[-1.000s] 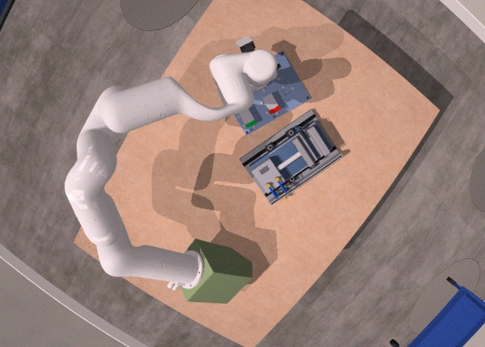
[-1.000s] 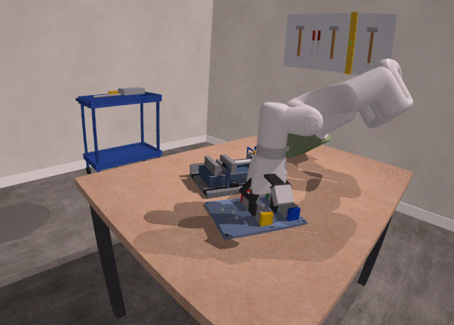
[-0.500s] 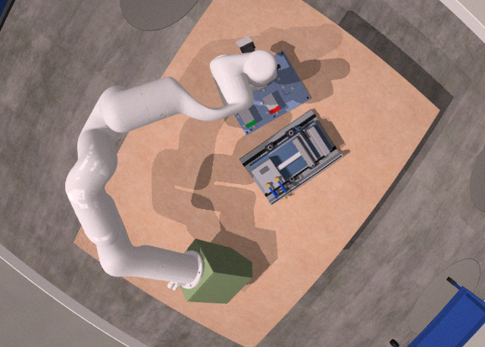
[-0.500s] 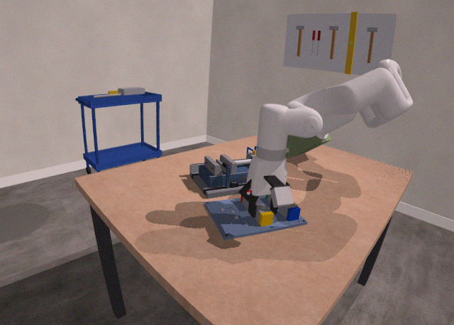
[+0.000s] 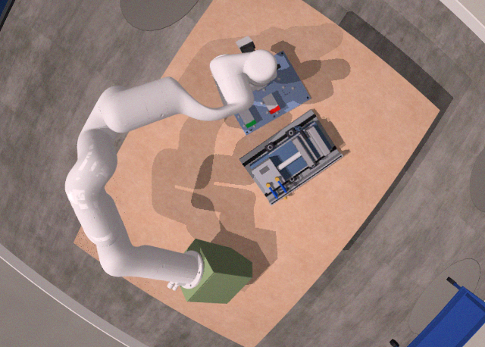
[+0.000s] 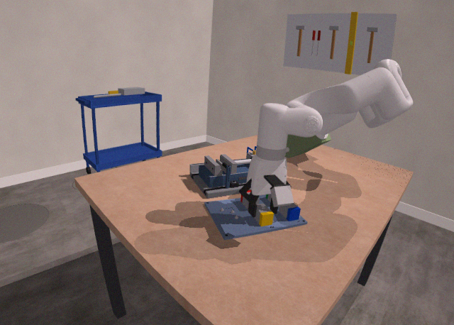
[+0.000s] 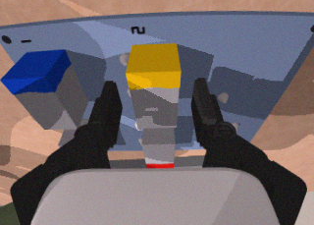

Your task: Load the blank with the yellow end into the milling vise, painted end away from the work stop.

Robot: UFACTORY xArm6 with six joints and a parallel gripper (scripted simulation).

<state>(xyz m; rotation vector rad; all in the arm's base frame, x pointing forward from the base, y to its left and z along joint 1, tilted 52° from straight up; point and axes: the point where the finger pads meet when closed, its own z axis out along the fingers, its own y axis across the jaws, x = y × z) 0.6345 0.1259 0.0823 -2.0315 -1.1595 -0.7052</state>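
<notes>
The yellow-ended blank is 20 mm below my hand. Round my hand: red-ended blank (80 mm to the right, 40 mm behind, 20 mm below); blue-ended blank (80 mm behind, 40 mm to the left, 20 mm below); green-ended blank (120 mm behind, 40 mm to the right, 20 mm below).
</notes>
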